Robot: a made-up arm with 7 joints.
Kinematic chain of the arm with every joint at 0, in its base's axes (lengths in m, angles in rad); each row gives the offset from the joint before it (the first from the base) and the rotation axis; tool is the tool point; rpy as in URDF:
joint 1: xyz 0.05 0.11 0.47 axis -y
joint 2: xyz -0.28 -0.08 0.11 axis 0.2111 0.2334 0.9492
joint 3: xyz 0 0.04 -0.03 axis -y
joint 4: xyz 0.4 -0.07 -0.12 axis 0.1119 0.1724 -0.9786
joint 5: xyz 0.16 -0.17 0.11 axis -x
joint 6: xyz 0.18 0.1 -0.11 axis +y
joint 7: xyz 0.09 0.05 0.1 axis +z
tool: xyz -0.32 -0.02 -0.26 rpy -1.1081 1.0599 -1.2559
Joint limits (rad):
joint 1: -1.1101..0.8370
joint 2: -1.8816..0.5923
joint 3: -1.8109..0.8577
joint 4: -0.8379..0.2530
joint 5: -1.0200..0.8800
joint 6: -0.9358..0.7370
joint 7: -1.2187..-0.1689
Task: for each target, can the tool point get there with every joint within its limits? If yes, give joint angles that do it. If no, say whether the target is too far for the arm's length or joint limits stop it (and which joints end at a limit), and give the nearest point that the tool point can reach.
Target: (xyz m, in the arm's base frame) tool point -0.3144 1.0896 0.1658
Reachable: no: joint limits stop it (at a limit: joint 2, joint 6, joint 7) | nearest point -0.2282 0.7279 0.2378 | short by 0.379 m
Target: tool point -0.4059 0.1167 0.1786
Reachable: yes | joints -0.8614 -1.1157 -1.4200 -0.4776 -0.2122 -0.4580 -0.6065
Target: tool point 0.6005 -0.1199 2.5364
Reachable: no: too far | nearest point 0.3234 -0.0805 1.4963 | short by 1.077 m
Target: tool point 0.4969 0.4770 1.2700
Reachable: no: joint limits stop it (at a limit: joint 2, joint 3, joint 5, joint 6, joint 7) | nearest point 0.4581 0.4152 1.2005 | short by 0.101 m
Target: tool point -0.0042 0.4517 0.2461
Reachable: yes | joints -0.2545 0.3282 -0.7622 -0.2209 -0.7734 0.0938 -0.8499
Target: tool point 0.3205 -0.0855 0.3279
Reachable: yes | joints 0.4759 -0.5432 -0.4370 -0.0241 -0.0952 0.3425 -0.6745
